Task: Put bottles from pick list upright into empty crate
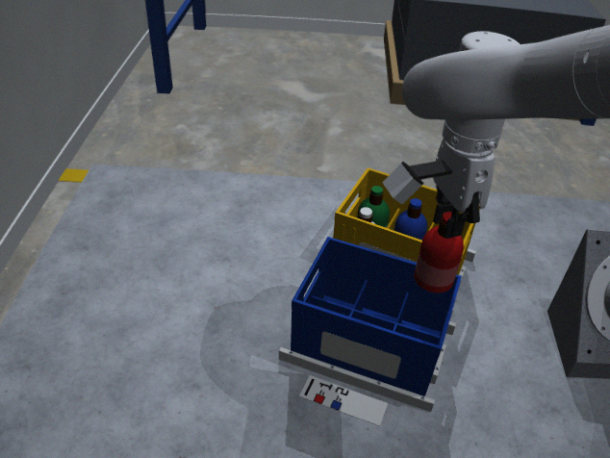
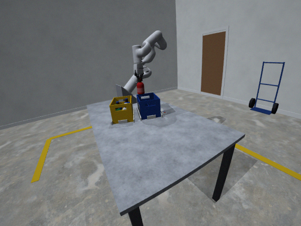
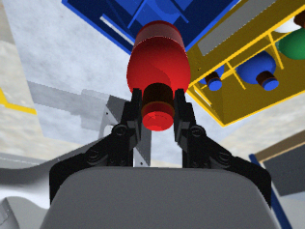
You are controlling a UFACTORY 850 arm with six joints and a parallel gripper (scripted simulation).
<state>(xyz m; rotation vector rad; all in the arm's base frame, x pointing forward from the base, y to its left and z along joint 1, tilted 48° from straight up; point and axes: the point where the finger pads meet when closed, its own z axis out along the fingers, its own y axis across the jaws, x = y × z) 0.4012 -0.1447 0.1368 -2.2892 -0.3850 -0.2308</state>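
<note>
Now: hand 70 mm above the red-label bottle. The rest, counted from my hand: white-capped bottle 250 mm below, 220 mm to the right, 110 mm ahead; blue crate 250 mm below, 100 mm ahead, 10 mm to the left; yellow crate 250 mm below, 220 mm to the right, 20 mm ahead.
</note>
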